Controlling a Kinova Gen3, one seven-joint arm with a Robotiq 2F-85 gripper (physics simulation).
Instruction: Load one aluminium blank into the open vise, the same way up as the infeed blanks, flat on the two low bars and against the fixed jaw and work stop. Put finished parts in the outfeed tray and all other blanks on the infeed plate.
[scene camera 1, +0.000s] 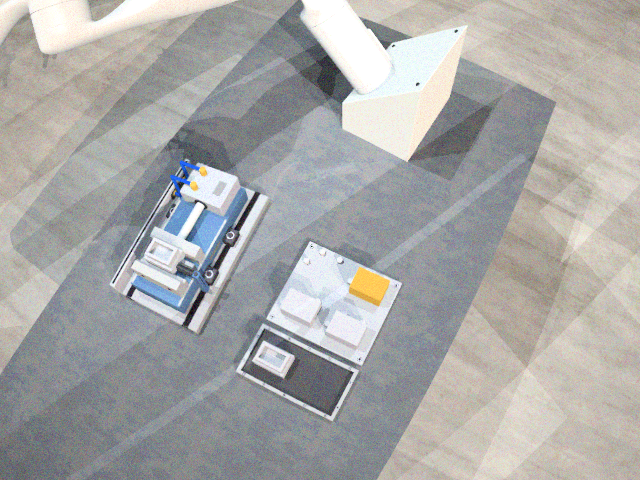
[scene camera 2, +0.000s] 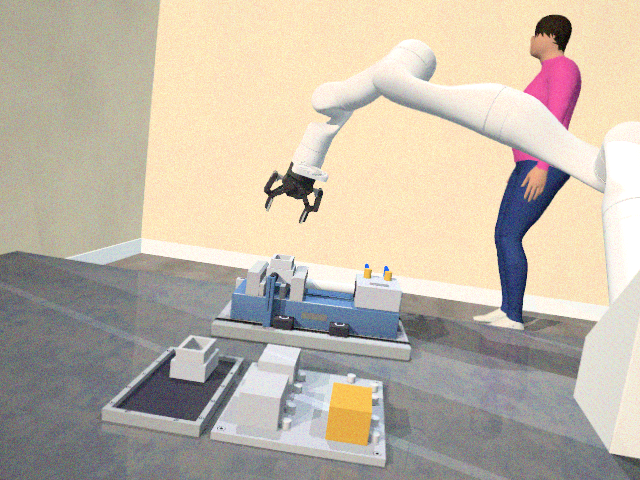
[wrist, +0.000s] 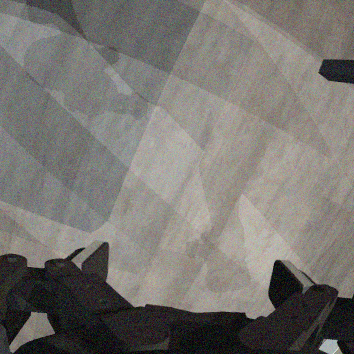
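My gripper (scene camera 2: 285, 213) (wrist: 190, 270) is open and empty, high above and behind the vise (scene camera 1: 206, 238) (scene camera 2: 341, 315). A pale part with a top pocket (scene camera 1: 162, 254) (scene camera 2: 282, 262) sits upright between the vise jaws; whether they press on it I cannot tell. A similar pocketed part (scene camera 1: 273, 358) (scene camera 2: 193, 361) stands at one end of the outfeed tray (scene camera 1: 284, 395) (scene camera 2: 152, 423). Two pale grey blanks, one (scene camera 1: 299, 305) (scene camera 2: 279, 358) nearer the vise and another (scene camera 1: 346, 329) (scene camera 2: 262, 397), stand on the infeed plate (scene camera 1: 333, 263) (scene camera 2: 315, 384). An orange block (scene camera 1: 369, 285) (scene camera 2: 349, 413) stands there too.
A person (scene camera 2: 555, 98) in a pink top stands behind the table, right of the gripper in scene camera 2. The blue stop post (scene camera 2: 269, 299) rises at the vise's side. Two blue-and-yellow fittings stand on the vise's end block (scene camera 1: 214, 188) (scene camera 2: 377, 292). Short pegs stand on the infeed plate.
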